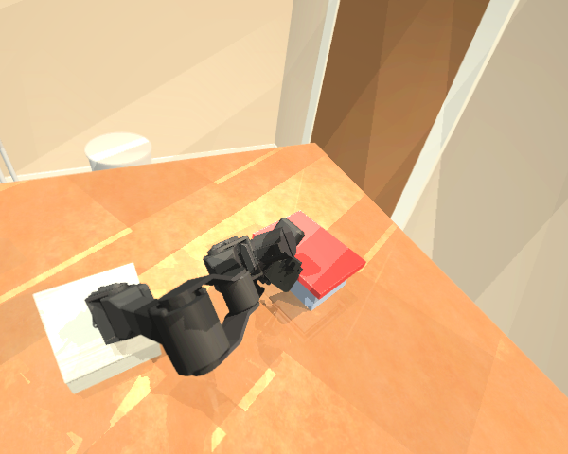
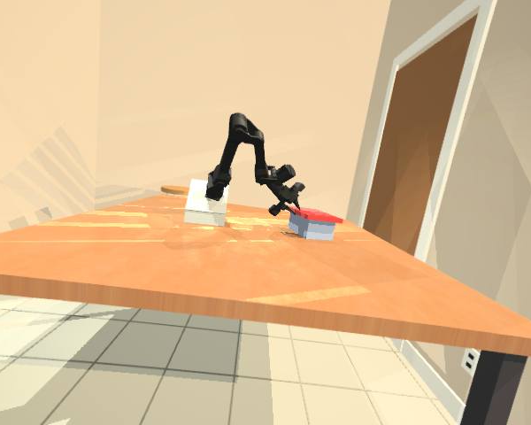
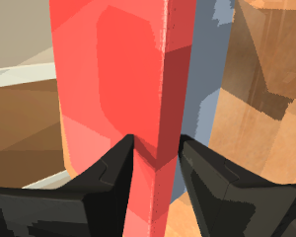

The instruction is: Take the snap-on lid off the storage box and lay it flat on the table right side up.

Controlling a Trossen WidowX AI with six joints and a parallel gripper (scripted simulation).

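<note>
Now: gripper tip 7 cm short of the lid and 2 cm to the right of it. Also, from my gripper tip: storage box: 7 cm ahead, 2 cm to the left, 5 cm below.
</note>
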